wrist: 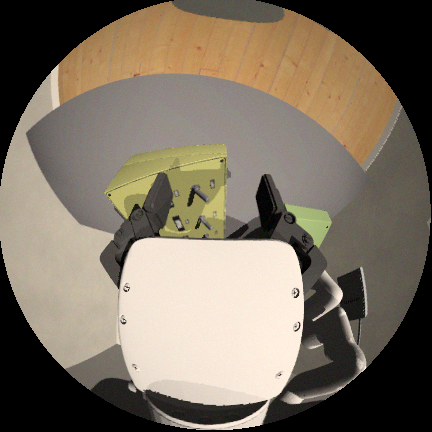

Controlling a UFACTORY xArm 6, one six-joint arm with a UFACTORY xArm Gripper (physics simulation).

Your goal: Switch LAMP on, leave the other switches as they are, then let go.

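Frame: origin at the arm's base, x back, y right, z up, level; centimetres.
Seen in the pictures: gripper, fingertip midpoint: point(213, 182).
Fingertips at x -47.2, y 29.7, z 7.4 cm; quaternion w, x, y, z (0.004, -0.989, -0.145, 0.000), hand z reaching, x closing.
A point is followed by its place in that frame.
A yellow-green switch box point(195, 172) {x -48.8, y 20.4, z -5.6 cm} lies below my gripper, left of centre in the wrist view. One grey toggle lever point(201, 194) {x -46.5, y 17.2, z -2.8 cm} stands out from its face near the far right corner. A second lever point(205, 223) {x -42.8, y 5.7, z -3.0 cm} stands nearer to my gripper's housing, and part of a third lever point(206, 236) {x -39.8, y -5.8, z -4.2 cm} shows at the housing's edge. Small label plates are too small to read, so I cannot tell which switch is LAMP. My gripper point(213, 182) {x -47.2, y 29.7, z 7.4 cm} is open and empty, its left finger over the box face and its right finger beyond the box's right edge. The housing hides the near part of the box.
A green box point(310, 220) {x -2.0, y 13.2, z -7.2 cm} is at the right behind the right finger. White arm parts point(352, 345) and a black box point(353, 295) are at the lower right. A grey table top point(200, 110) {x -51.3, y 31.5, z -13.8 cm} lies under the switch box, with a wooden surface point(175, 50) beyond.
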